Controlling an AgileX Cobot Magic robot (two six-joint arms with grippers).
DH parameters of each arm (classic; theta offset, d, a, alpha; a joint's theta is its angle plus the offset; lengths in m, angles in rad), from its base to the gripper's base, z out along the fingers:
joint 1: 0 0.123 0 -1.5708
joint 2: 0.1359 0 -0.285 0
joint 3: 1.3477 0 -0.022 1.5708
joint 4: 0 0.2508 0 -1.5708
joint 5: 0 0 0.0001 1.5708
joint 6: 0 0.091 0 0
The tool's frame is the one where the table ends.
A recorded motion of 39 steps. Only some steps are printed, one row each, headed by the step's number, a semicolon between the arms.
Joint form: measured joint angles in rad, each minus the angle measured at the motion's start. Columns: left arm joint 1, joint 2, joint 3, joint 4, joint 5, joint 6; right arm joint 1, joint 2, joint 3, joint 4, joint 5, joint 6.
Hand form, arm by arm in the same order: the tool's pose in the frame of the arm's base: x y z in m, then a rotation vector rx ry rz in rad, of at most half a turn. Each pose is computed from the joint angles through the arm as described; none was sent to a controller.
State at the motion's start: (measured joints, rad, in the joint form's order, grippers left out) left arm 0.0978 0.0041 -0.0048 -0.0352 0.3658 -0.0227; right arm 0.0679 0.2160 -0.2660 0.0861 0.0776 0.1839
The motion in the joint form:
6: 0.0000 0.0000 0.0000 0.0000 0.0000 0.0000; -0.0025 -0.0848 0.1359 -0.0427 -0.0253 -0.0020
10: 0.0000 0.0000 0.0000 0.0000 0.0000 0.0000; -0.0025 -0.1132 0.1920 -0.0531 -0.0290 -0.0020
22: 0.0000 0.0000 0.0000 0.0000 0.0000 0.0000; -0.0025 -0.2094 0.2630 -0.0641 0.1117 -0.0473
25: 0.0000 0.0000 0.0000 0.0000 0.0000 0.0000; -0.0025 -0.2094 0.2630 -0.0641 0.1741 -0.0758
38: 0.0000 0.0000 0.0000 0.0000 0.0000 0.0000; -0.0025 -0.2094 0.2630 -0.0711 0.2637 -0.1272
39: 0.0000 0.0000 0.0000 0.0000 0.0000 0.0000; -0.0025 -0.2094 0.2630 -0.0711 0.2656 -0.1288
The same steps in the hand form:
6: 0.0530 0.0040 0.1817 -0.1329 1.8437 0.0178; 0.0639 0.0044 0.2447 0.1213 1.5367 0.2326
10: 0.0530 0.0040 0.1817 -0.1329 1.8437 0.0178; 0.0630 0.0043 0.2278 0.1156 1.5610 0.2220
22: 0.0530 0.0040 0.1817 -0.1329 1.8437 0.0178; 0.0563 0.0041 0.1966 0.0748 1.6777 0.1720
25: 0.0530 0.0040 0.1817 -0.1329 1.8437 0.0178; 0.0555 0.0041 0.1910 0.0517 1.7403 0.1478
38: 0.0530 0.0040 0.1817 -0.1329 1.8437 0.0178; 0.0538 0.0040 0.1831 0.0014 1.8296 0.1005
39: 0.0530 0.0040 0.1817 -0.1329 1.8437 0.0178; 0.0538 0.0040 0.1829 -0.0001 1.8315 0.0994

